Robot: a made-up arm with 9 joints. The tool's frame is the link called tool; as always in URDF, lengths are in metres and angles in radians. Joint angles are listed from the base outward. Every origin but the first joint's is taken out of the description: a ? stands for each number. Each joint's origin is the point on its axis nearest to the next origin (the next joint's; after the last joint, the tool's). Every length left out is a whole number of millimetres.
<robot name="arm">
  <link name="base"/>
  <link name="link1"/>
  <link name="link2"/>
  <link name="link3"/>
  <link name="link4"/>
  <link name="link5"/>
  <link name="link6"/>
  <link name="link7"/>
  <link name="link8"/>
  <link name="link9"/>
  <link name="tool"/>
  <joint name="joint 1" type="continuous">
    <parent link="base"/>
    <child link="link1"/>
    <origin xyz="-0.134 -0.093 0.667" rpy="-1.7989 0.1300 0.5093"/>
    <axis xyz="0 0 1"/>
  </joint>
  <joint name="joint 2" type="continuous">
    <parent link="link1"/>
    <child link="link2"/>
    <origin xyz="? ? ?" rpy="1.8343 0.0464 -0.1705"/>
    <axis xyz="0 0 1"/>
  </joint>
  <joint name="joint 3" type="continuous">
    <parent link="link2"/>
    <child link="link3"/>
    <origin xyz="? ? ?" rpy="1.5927 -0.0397 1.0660"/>
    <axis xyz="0 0 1"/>
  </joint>
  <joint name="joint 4" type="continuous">
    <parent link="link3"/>
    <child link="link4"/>
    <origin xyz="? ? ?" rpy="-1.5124 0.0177 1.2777"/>
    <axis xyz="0 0 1"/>
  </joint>
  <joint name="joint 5" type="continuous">
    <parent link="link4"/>
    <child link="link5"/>
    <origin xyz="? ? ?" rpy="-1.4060 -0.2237 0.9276"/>
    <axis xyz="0 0 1"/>
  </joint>
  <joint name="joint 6" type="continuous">
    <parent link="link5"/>
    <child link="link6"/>
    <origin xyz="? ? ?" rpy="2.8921 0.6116 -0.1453"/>
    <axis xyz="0 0 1"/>
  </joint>
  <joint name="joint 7" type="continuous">
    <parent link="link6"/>
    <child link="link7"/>
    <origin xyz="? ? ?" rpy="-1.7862 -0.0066 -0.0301"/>
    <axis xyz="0 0 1"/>
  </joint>
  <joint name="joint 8" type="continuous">
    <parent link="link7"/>
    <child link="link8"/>
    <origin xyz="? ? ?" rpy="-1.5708 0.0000 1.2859"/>
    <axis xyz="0 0 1"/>
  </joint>
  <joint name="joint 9" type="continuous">
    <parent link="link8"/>
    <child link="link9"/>
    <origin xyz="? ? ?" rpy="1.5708 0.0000 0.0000"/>
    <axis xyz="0 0 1"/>
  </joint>
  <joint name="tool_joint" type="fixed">
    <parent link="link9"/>
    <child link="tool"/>
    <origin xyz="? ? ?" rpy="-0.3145 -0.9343 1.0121"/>
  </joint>
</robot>
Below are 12 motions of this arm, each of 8 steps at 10 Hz.
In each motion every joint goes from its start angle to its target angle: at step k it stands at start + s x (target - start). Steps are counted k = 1, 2, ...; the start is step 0. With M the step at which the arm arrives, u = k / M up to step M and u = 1 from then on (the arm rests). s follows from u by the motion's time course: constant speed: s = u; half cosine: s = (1 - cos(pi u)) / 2; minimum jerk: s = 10 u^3 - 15 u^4 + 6 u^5.
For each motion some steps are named. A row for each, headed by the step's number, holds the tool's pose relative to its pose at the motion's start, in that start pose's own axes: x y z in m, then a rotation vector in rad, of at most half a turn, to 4 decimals.
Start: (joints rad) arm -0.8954 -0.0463 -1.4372 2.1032 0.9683 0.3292 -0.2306 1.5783 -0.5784
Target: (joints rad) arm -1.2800 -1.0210 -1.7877 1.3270 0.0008 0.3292 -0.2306 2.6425 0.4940
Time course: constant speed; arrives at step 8
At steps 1, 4, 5, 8:
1: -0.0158 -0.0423 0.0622 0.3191 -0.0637 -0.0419
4: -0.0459 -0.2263 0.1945 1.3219 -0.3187 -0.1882
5: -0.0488 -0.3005 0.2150 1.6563 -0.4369 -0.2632
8: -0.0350 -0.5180 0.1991 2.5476 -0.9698 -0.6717

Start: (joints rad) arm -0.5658 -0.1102 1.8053 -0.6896 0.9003 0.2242 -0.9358 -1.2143 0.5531
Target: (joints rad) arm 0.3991 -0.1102 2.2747 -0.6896 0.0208 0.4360 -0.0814 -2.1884 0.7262
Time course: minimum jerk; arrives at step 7
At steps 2, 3, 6, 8:
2: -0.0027 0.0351 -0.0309 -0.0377 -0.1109 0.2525
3: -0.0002 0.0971 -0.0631 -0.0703 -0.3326 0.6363
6: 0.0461 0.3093 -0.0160 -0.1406 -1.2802 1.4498
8: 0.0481 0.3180 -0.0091 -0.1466 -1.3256 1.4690

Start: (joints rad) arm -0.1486 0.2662 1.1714 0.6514 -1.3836 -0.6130 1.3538 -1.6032 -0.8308
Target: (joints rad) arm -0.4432 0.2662 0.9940 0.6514 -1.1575 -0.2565 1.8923 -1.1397 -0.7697
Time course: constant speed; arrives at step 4
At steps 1, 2, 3, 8:
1: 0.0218 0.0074 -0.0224 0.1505 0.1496 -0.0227
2: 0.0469 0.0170 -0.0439 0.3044 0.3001 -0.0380
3: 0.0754 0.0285 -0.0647 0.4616 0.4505 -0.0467
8: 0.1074 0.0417 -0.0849 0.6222 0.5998 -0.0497

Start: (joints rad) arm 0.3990 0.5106 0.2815 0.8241 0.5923 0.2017 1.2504 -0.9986 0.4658
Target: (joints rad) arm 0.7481 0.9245 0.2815 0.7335 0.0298 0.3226 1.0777 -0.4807 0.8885
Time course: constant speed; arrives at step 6
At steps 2, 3, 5, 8:
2: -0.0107 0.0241 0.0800 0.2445 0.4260 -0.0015
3: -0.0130 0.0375 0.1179 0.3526 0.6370 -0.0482
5: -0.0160 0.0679 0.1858 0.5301 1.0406 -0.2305
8: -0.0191 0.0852 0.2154 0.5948 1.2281 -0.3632

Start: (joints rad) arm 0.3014 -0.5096 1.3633 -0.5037 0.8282 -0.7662 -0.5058 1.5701 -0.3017
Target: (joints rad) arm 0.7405 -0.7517 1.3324 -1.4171 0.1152 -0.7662 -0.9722 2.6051 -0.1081
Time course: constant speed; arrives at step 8
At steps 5, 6, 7, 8:
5: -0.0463 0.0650 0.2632 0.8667 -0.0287 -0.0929
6: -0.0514 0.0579 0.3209 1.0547 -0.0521 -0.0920
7: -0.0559 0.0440 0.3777 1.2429 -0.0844 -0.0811
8: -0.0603 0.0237 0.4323 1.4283 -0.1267 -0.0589

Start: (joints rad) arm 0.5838 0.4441 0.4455 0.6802 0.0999 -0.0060 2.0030 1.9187 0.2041
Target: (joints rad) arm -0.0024 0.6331 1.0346 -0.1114 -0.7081 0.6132 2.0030 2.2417 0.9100
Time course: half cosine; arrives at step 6
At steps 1, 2, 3, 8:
1: 0.0288 -0.0190 0.0394 0.1485 0.0290 -0.0769
2: 0.1162 -0.0915 0.1383 0.5554 0.0772 -0.3142
3: 0.2344 -0.2404 0.2373 1.0922 0.0480 -0.7099
8: 0.3139 -0.6175 0.2739 1.9056 -0.4937 -1.7440

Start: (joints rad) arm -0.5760 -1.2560 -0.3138 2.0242 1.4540 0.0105 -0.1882 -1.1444 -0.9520
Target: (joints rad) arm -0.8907 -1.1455 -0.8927 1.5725 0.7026 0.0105 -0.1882 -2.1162 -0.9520
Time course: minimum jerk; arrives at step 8
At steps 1, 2, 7, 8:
1: 0.0033 -0.0005 -0.0006 -0.0089 -0.0323 -0.0022
2: 0.0203 -0.0026 -0.0022 -0.0554 -0.2085 -0.0110
7: 0.0545 0.0503 0.0859 -0.2559 -1.9935 0.1599
8: 0.0525 0.0523 0.0879 -0.2543 -2.0255 0.1668

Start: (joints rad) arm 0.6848 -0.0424 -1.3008 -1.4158 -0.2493 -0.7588 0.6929 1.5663 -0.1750
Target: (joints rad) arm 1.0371 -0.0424 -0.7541 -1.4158 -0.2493 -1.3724 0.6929 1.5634 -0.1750
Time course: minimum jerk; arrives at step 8
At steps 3, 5, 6, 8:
3: 0.0127 0.0072 -0.0004 -0.0184 -0.1347 0.1767
5: 0.0485 0.0079 0.0130 -0.0679 -0.3291 0.4638
6: 0.0663 0.0051 0.0236 -0.0936 -0.3938 0.5719
8: 0.0780 0.0026 0.0317 -0.1110 -0.4300 0.6364

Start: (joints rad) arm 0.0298 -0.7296 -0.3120 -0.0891 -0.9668 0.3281 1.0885 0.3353 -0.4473
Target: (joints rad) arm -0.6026 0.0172 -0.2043 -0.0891 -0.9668 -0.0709 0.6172 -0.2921 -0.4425
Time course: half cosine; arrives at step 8
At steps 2, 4, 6, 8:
2: 0.0036 0.1194 -0.0050 -0.1894 -0.1742 0.0325
4: -0.0274 0.3930 -0.0520 -0.5879 -0.6453 0.1724
6: -0.1111 0.6339 -0.1377 -0.8801 -1.1787 0.3696
8: -0.1599 0.7211 -0.1819 -0.9628 -1.4158 0.4587

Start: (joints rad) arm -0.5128 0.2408 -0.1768 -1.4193 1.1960 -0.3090 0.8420 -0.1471 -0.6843
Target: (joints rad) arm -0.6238 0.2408 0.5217 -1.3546 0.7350 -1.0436 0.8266 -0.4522 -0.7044
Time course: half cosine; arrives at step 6
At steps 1, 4, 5, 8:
1: -0.0244 0.0030 -0.0062 -0.0046 -0.0388 0.0387
4: -0.2851 -0.0522 -0.0508 0.1268 -0.4096 0.4361
5: -0.3493 -0.0941 -0.0561 0.2148 -0.4887 0.5337
8: -0.3712 -0.1122 -0.0574 0.2520 -0.5143 0.5676

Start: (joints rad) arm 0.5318 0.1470 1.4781 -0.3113 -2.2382 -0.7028 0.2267 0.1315 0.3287
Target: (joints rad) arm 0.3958 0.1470 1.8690 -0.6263 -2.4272 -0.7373 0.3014 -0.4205 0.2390
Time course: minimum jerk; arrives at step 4
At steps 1, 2, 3, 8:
1: -0.0087 0.0228 -0.0155 -0.0422 0.0134 0.0964
2: -0.0585 0.0959 -0.0734 -0.1798 0.0489 0.4735
3: -0.1286 0.1441 -0.1255 -0.2709 0.0633 0.8586
8: -0.1492 0.1525 -0.1377 -0.2854 0.0641 0.9596

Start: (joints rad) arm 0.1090 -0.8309 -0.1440 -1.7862 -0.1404 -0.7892 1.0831 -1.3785 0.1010
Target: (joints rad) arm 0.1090 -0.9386 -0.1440 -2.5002 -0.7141 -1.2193 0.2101 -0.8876 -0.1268
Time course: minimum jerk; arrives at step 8
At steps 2, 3, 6, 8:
2: -0.0389 -0.0150 0.0109 -0.0318 0.1201 0.0894
3: -0.1005 -0.0482 0.0342 -0.1067 0.3110 0.2343
6: -0.2584 -0.2470 0.1663 -0.5867 0.8528 0.7271
8: -0.2697 -0.2893 0.1940 -0.6941 0.9115 0.8040

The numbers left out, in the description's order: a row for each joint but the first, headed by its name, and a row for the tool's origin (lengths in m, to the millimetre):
joint 2: -0.333 0.197 0.000
joint 3: 0.120 0.100 0.000
joint 4: -0.155 -0.250 0.000
joint 5: -0.412 0.134 0.000
joint 6: -0.103 -0.196 0.000
joint 7: 0.115 -0.023 0.000
joint 8: 0.001 0.015 0.000
joint 9: 0.021 0.038 0.000
tool: -0.059 0.076 0.000

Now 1 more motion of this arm.
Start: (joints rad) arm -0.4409 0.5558 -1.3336 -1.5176 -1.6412 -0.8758 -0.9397 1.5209 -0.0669
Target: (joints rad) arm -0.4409 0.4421 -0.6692 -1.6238 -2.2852 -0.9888 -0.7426 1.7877 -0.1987
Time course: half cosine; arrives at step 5
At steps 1, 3, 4, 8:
1: -0.0064 -0.0146 -0.0226 -0.0220 -0.0639 0.0538
3: 0.0126 -0.1050 -0.1488 -0.2274 -0.4462 0.3214
4: 0.0484 -0.1441 -0.1913 -0.3538 -0.6251 0.4039
8: 0.0654 -0.1582 -0.2039 -0.4061 -0.6952 0.4278

